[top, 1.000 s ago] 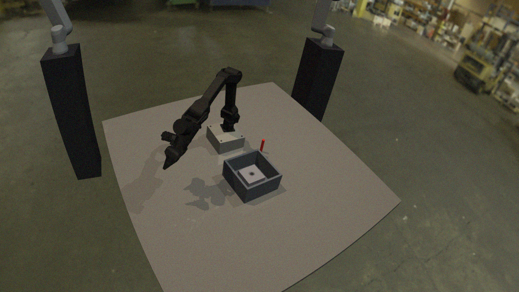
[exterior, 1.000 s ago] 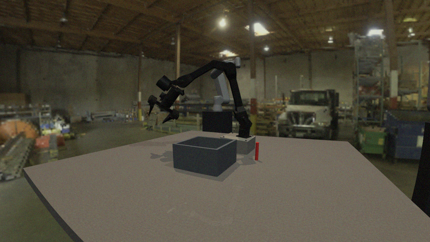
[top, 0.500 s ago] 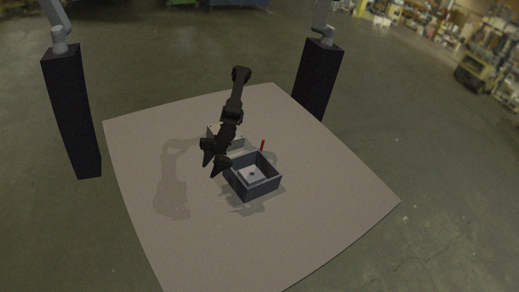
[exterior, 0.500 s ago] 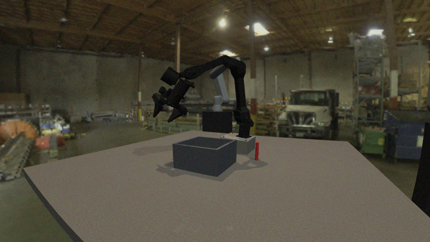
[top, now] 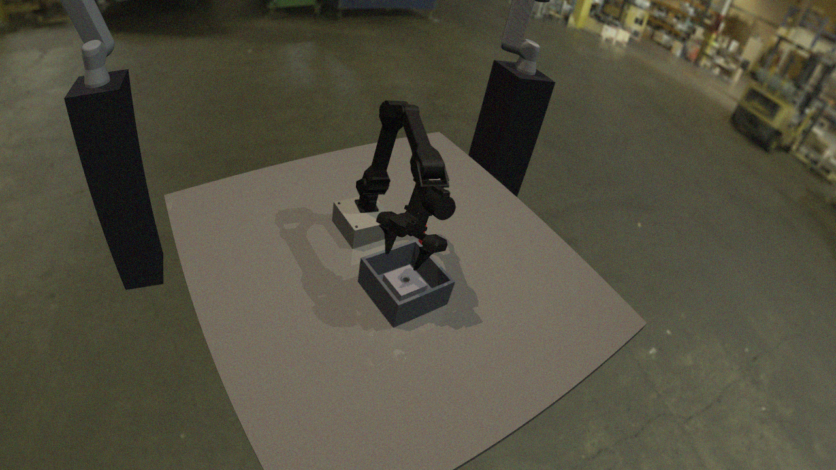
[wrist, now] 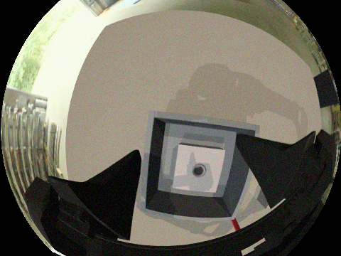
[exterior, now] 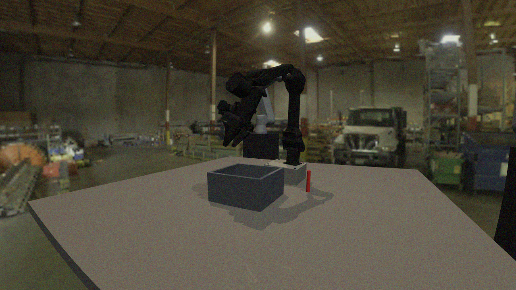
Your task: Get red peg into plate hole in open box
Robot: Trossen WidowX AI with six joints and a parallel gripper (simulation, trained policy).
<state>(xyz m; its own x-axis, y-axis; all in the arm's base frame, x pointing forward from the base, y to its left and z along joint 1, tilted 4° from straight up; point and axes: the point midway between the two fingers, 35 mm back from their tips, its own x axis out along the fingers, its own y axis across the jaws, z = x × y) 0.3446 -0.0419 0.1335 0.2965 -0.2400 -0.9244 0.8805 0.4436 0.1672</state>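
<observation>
Now: the red peg 22 cm behind my gripper tip, 19 cm to the left of it and 13 cm below it. The rest, counted from my gripper tip: pale plate: 13 cm below, 5 cm to the left, 4 cm behind; dark box: 15 cm below, 5 cm to the left, 4 cm behind.
</observation>
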